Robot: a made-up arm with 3 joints. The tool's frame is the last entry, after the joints. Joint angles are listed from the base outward.
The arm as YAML. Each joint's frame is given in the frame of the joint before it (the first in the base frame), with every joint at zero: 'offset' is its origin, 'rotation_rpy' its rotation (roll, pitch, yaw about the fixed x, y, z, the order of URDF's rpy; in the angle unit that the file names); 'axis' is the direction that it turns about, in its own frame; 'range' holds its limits. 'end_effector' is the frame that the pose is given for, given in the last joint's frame.
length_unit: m
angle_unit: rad
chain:
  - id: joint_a
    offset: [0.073, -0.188, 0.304]
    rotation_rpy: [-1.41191, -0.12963, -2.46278]
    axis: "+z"
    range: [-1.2, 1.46]
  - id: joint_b
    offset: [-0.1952, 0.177, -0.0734]
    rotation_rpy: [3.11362, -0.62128, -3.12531]
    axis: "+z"
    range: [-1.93, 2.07]
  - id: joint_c
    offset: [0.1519, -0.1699, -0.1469]
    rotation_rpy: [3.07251, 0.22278, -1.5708]
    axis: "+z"
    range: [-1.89, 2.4]
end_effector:
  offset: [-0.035, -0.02, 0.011]
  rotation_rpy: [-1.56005, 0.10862, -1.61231]
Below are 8 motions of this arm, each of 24 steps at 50 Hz.
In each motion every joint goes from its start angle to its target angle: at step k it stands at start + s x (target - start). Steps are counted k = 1, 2, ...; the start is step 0. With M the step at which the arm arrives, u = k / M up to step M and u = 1 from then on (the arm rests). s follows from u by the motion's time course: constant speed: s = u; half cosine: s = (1 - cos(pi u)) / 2; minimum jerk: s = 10 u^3 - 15 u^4 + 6 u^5.
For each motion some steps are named. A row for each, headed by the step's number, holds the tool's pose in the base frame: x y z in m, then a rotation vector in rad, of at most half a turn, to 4 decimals.
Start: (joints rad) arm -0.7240 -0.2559 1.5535
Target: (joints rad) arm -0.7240 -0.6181 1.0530
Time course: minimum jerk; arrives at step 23
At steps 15, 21, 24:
15: 0.2663 -0.1664 0.2435 -0.3429 -1.0325 0.4240
21: 0.2523 -0.1616 0.2531 -0.3308 -0.9962 0.4317
24: 0.2519 -0.1615 0.2533 -0.3305 -0.9952 0.4319

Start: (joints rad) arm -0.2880 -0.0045 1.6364
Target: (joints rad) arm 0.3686 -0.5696 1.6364
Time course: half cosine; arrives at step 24
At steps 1, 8, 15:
1: 0.3645 -0.1702 0.2469 -0.2359 -1.3696 0.2056
8: 0.3426 -0.1531 0.3104 -0.1203 -1.6365 0.1608
15: 0.2710 -0.1497 0.3992 0.0827 -2.1110 0.0432

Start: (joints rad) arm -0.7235 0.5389 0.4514
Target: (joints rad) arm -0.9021 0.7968 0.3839
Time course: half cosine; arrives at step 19
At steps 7, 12, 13, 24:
7: 0.2683 -0.3339 0.0069 -0.5323 0.7966 -0.1796
12: 0.2357 -0.3643 -0.0091 -0.5794 0.9690 -0.2519
13: 0.2294 -0.3698 -0.0113 -0.5878 0.9999 -0.2658
24: 0.2090 -0.3868 -0.0168 -0.6137 1.0957 -0.3104

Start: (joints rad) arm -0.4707 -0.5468 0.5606
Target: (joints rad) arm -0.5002 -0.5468 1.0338
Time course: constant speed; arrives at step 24
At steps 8, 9, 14, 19, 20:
8: 0.2710 -0.1566 0.2688 -0.2422 -0.8070 0.3072
9: 0.2711 -0.1564 0.2693 -0.2422 -0.8256 0.3095
14: 0.2714 -0.1557 0.2721 -0.2421 -0.9188 0.3213
19: 0.2713 -0.1549 0.2748 -0.2414 -1.0120 0.3332
20: 0.2713 -0.1548 0.2754 -0.2412 -1.0306 0.3355

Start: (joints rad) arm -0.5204 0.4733 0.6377
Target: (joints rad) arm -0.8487 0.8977 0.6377
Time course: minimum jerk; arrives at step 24
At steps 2, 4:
2: 0.3449 -0.2617 0.0598 -0.3879 0.2730 -0.0306
4: 0.3423 -0.2652 0.0557 -0.3953 0.2929 -0.0359

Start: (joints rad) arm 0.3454 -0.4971 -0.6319
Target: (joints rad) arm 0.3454 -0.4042 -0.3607
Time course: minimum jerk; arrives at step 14
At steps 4, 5, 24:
4: 0.2457 -0.1430 0.3612 0.2019 -0.1192 0.2897
5: 0.2484 -0.1428 0.3617 0.2034 -0.1374 0.2859
24: 0.2682 -0.1416 0.3651 0.2124 -0.2720 0.2569

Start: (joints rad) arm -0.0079 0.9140 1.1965
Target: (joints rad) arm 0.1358 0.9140 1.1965
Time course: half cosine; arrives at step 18
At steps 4, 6, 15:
4: 0.4426 -0.1951 0.0871 -0.1543 -0.2585 -0.0222
6: 0.4458 -0.1913 0.0924 -0.1417 -0.2730 -0.0219
15: 0.4603 -0.1732 0.1210 -0.0768 -0.3471 -0.0204

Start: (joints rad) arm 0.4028 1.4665 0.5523
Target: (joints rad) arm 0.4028 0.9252 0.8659
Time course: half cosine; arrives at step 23
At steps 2, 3, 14, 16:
2: 0.4462 -0.1282 0.0686 0.1247 0.6190 -0.0143
3: 0.4477 -0.1282 0.0712 0.1251 0.5996 -0.0134
14: 0.4770 -0.1279 0.1515 0.1360 0.0677 0.0040
16: 0.4793 -0.1281 0.1684 0.1382 -0.0350 0.0058

